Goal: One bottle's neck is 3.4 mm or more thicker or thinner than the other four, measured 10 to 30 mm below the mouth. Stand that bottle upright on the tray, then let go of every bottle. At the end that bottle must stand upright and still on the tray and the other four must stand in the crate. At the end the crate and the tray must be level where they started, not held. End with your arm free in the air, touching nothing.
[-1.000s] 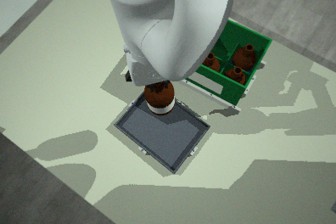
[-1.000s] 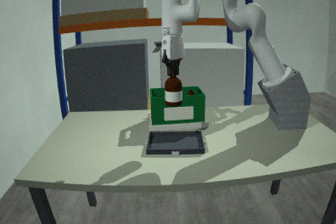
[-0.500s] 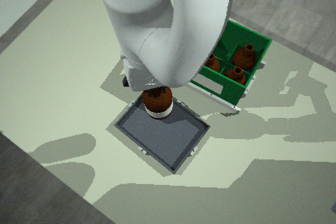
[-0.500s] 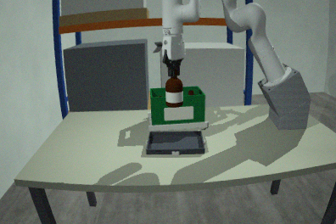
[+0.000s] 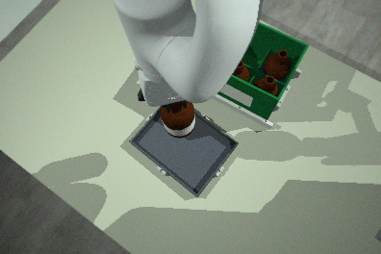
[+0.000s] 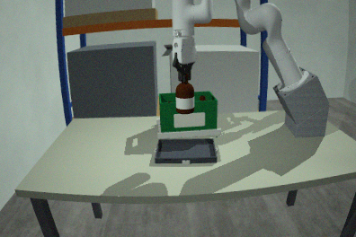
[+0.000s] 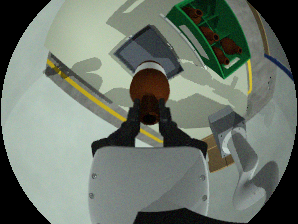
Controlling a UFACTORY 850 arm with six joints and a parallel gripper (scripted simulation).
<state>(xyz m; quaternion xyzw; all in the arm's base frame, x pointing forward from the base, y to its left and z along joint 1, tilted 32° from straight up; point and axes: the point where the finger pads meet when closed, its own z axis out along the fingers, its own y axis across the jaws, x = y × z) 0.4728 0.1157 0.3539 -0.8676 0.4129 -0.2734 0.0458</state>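
The dark grey tray is 32 cm below my hand. From my hand the other things lie so: green crate (8 cm behind, 26 cm to the right, 25 cm below).
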